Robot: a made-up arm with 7 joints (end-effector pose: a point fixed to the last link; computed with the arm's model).
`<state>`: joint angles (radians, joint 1 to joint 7).
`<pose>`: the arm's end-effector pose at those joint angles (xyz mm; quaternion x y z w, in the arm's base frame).
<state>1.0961 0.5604 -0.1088 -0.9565 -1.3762 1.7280 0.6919</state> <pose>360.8 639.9 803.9 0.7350 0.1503 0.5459 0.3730</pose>
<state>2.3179 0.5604 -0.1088 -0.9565 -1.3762 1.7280 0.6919</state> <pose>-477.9 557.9 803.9 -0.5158 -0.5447 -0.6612 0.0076</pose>
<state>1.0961 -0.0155 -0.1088 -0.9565 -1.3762 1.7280 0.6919</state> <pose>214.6 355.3 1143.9 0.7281 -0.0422 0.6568 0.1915</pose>
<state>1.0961 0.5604 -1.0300 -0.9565 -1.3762 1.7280 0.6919</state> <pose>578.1 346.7 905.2 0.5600 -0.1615 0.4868 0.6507</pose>
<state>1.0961 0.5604 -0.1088 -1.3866 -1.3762 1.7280 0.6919</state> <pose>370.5 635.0 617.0 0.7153 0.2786 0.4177 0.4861</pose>
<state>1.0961 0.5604 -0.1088 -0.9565 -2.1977 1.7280 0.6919</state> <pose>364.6 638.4 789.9 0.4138 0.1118 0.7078 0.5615</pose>
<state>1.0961 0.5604 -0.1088 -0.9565 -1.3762 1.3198 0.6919</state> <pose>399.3 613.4 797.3 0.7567 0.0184 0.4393 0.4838</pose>
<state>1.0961 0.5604 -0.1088 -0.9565 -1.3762 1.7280 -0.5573</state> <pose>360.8 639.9 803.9 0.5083 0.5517 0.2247 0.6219</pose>
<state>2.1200 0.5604 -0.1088 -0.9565 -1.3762 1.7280 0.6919</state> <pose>-358.9 640.9 803.9 0.5671 0.4911 0.6587 0.0578</pose>
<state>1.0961 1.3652 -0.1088 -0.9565 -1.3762 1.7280 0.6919</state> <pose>379.8 676.9 161.3 0.6441 0.3952 0.3184 0.5724</pose>
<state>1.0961 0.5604 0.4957 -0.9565 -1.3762 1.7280 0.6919</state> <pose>118.6 708.0 835.3 0.7676 0.3418 0.5227 0.1442</pose>
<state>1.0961 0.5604 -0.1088 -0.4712 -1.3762 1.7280 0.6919</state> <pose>301.0 566.2 992.0 0.7165 -0.0024 0.6602 0.2252</pose>
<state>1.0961 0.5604 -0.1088 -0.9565 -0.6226 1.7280 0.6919</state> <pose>366.0 635.8 815.5 0.9231 0.1637 0.3166 0.1446</pose>
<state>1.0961 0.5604 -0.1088 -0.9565 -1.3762 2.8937 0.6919</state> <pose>235.2 616.4 811.9 -0.5133 -0.4753 -0.7145 0.0104</pose>
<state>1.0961 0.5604 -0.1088 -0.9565 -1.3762 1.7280 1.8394</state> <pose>360.8 639.9 803.9 0.6989 -0.2727 0.6610 0.0170</pose>
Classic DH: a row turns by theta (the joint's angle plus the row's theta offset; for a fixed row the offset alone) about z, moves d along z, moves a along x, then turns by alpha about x. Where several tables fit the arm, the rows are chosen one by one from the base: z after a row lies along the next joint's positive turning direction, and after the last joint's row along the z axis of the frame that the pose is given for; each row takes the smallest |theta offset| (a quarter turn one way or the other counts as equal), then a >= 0, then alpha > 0; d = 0 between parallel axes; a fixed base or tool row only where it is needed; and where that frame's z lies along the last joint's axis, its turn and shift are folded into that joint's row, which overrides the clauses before.
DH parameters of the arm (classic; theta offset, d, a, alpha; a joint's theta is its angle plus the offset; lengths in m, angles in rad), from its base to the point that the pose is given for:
joint 1: 0 0.4337 0 -1.5708
joint 2: 0 0 0 1.5708
joint 3: 0 0.3957 0.1135 1.5708
joint 4: 0 0 -0.0683 -1.5708
joint 5: 0 0.3177 0 1.5708
joint 6: 0 0 0.1163 1.5708
joint 7: 0 0 0 0

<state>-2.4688 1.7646 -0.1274 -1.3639 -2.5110 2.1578 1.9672</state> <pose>-320.8 -220.0 -168.8 0.5185 -0.6866 -0.3022 0.4103</pose>
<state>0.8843 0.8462 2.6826 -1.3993 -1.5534 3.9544 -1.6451</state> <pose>41.4 169.1 1016.9 0.1639 0.2882 -0.8585 0.3913</pose>
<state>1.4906 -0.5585 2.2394 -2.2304 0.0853 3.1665 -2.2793</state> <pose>-412.0 -396.0 577.1 0.9371 -0.0713 -0.3371 0.0558</pose>
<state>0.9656 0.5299 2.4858 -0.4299 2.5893 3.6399 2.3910</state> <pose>-52.3 256.0 1053.5 -0.0332 -0.3447 -0.3884 0.8540</pose>
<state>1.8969 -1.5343 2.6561 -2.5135 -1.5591 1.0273 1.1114</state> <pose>-197.9 -183.1 100.0 0.3422 0.1948 -0.8558 0.3354</pose>
